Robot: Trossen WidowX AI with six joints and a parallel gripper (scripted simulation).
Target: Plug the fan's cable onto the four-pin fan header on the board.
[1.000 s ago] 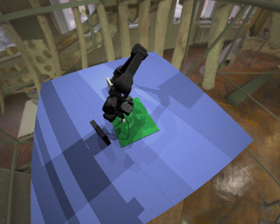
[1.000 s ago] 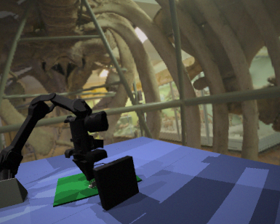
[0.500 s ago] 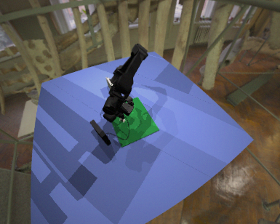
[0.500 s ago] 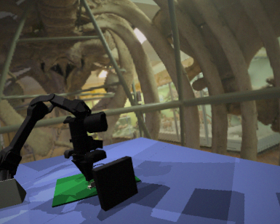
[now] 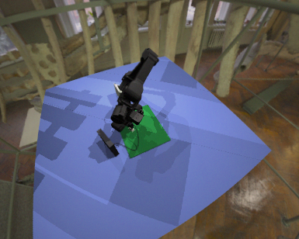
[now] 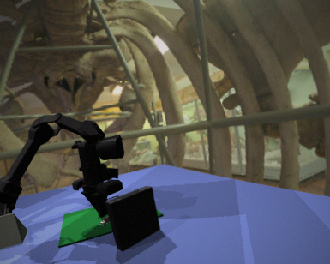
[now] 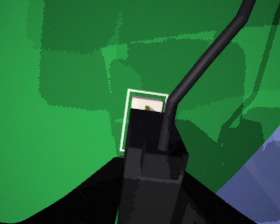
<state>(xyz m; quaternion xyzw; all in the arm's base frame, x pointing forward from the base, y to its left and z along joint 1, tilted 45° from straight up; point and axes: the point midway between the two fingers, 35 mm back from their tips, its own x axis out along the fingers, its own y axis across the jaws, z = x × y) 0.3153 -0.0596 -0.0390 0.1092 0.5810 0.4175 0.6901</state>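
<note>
Now: the white four-pin header 40 mm below my gripper tip and 10 mm ahead of it. The rest, counted from my gripper tip: green board 60 mm to the left, 50 mm below, 20 mm ahead; then fan plug 10 mm ahead, 10 mm above; then black cable 30 mm ahead, 20 mm above, 10 mm to the left.
</note>
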